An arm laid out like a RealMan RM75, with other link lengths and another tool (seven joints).
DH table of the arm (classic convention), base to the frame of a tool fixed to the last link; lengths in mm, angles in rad. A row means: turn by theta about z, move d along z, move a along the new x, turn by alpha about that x. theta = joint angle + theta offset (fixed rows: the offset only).
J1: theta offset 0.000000  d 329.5  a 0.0  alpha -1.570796
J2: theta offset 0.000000  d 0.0  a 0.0  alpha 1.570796
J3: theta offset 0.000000  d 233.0  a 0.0  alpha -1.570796
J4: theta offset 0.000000  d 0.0  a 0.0  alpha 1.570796
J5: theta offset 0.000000  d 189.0  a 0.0  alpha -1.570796
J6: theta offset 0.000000  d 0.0  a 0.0  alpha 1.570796
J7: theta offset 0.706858  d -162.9  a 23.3  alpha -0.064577
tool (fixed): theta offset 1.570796  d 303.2  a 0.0  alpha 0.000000
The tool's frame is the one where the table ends.
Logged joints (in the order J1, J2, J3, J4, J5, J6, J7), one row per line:
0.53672, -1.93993, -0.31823, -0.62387, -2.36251, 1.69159, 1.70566
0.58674, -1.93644, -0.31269, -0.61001, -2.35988, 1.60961, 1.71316
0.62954, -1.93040, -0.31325, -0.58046, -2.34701, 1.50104, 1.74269
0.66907, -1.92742, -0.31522, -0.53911, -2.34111, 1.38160, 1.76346
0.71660, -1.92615, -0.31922, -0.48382, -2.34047, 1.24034, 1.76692
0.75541, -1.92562, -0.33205, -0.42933, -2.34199, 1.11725, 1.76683
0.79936, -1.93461, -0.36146, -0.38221, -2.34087, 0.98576, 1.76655
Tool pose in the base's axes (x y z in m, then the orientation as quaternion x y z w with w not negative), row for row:
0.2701, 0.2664, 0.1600, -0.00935, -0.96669, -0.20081, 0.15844
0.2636, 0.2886, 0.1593, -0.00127, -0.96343, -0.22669, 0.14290
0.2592, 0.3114, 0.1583, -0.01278, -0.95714, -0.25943, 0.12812
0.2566, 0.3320, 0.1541, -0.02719, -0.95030, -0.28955, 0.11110
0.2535, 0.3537, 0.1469, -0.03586, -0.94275, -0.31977, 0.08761
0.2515, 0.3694, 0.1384, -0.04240, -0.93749, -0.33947, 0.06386
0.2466, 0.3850, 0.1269, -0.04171, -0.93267, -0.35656, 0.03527
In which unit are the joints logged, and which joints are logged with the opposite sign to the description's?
The joints are logged in radians. Opposite sign: J2, J6.
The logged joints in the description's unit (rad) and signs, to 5 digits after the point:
0.53672, 1.93993, -0.31823, -0.62387, -2.36251, -1.69159, 1.70566
0.58674, 1.93644, -0.31269, -0.61001, -2.35988, -1.60961, 1.71316
0.62954, 1.93040, -0.31325, -0.58046, -2.34701, -1.50104, 1.74269
0.66907, 1.92742, -0.31522, -0.53911, -2.34111, -1.38160, 1.76346
0.71660, 1.92615, -0.31922, -0.48382, -2.34047, -1.24034, 1.76692
0.75541, 1.92562, -0.33205, -0.42933, -2.34199, -1.11725, 1.76683
0.79936, 1.93461, -0.36146, -0.38221, -2.34087, -0.98576, 1.76655

